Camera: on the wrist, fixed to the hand. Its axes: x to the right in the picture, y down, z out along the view.
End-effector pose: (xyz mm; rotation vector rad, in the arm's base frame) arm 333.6 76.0 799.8 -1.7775 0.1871 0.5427
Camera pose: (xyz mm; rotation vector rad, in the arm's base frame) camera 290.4 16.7 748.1 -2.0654 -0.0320 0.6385
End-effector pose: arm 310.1 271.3 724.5 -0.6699 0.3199 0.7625
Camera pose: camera 235.5 277.4 675.0 -0.9483 0.0813 0.7898
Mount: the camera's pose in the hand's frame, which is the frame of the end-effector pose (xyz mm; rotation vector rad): -23.7 79.0 -35.4 -0.3326 -0.0967 -0.0659
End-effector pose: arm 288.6 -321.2 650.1 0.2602 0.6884 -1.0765
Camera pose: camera 337.0 -249.0 627.8 -0.1005 0.7803 -1.0119
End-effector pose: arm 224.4 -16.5 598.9 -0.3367 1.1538 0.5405
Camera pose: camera 145.5 24.9 609.3 -0.6258 0.9551 0.6845
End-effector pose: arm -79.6 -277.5 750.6 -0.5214 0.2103 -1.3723
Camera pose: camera -30.6 -254.4 679.0 -0.8764 0.3480 -1.3793
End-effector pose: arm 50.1 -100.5 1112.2 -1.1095 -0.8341 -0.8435
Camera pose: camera 114.8 -113.3 1051.3 -1.4296 -0.8324 -1.0148
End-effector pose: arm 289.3 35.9 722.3 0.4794 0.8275 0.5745
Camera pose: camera 226.0 85.9 761.7 0.1734 0.6374 0.6094
